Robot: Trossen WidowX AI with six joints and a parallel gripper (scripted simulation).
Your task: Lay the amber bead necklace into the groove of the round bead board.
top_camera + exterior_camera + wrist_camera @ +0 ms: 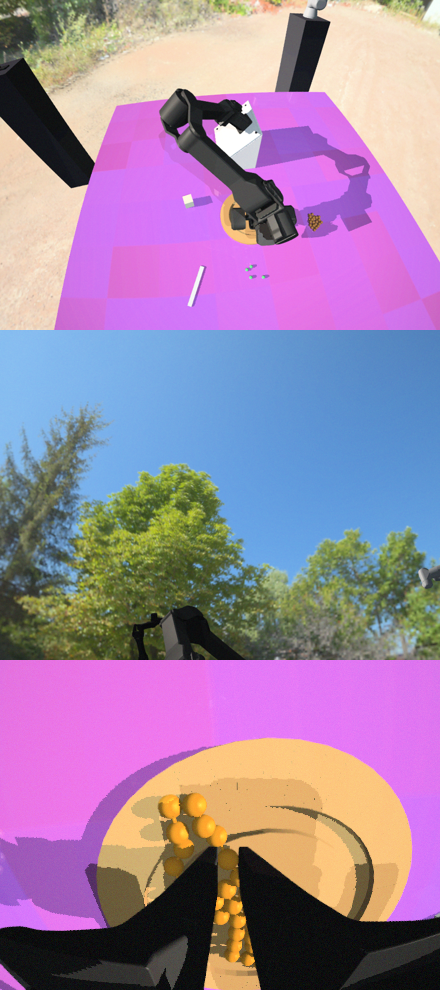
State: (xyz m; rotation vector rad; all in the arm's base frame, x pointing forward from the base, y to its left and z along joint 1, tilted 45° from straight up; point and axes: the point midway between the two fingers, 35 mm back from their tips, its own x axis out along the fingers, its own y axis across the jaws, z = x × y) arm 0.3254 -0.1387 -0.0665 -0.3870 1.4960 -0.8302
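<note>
My gripper tip is 50 mm past the round tan bead board, 10 mm to the left of it and 10 mm above it. Round my gripper tip: small cream cube 150 mm behind, 200 mm to the right; white bar 120 mm ahead, 230 mm to the right, 10 mm below.
</note>
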